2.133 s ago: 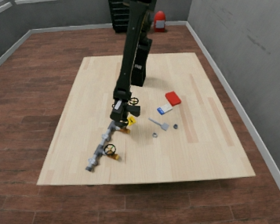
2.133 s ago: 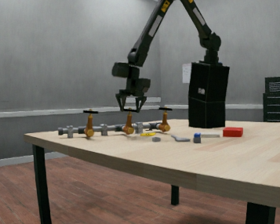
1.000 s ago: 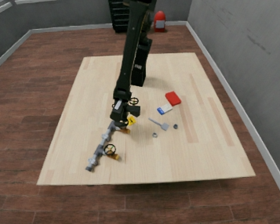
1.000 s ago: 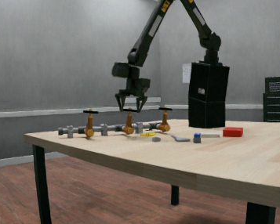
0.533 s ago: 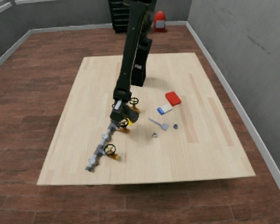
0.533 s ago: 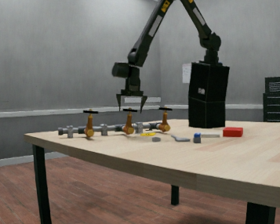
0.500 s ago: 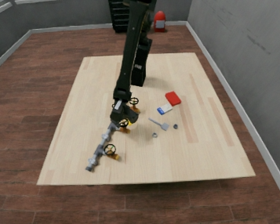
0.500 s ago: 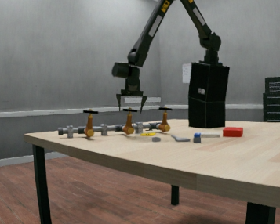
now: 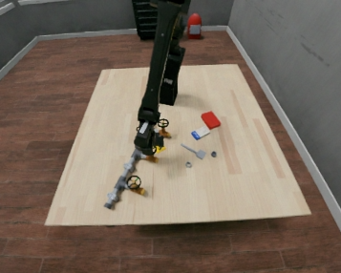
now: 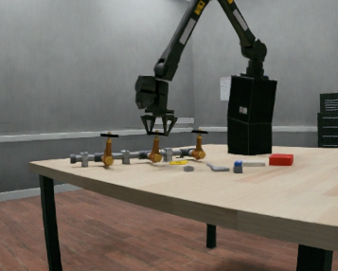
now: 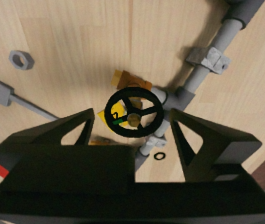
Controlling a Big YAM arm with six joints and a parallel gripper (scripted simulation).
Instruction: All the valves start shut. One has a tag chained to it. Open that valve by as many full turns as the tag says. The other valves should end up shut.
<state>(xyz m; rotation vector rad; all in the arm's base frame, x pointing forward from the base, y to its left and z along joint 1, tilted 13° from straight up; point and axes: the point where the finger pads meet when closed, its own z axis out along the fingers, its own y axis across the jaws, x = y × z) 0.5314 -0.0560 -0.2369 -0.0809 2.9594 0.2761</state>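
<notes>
Now: the yellow tag 9 cm behind my hand, 2 cm to the left of it and 12 cm below it. Also, from my hand: blue-and-white block 18 cm behind, 29 cm to the left, 11 cm below; grey flat tool 5 cm behind, 25 cm to the left, 11 cm below; grey part 2 cm behind, 35 cm to the left, 11 cm below.
</notes>
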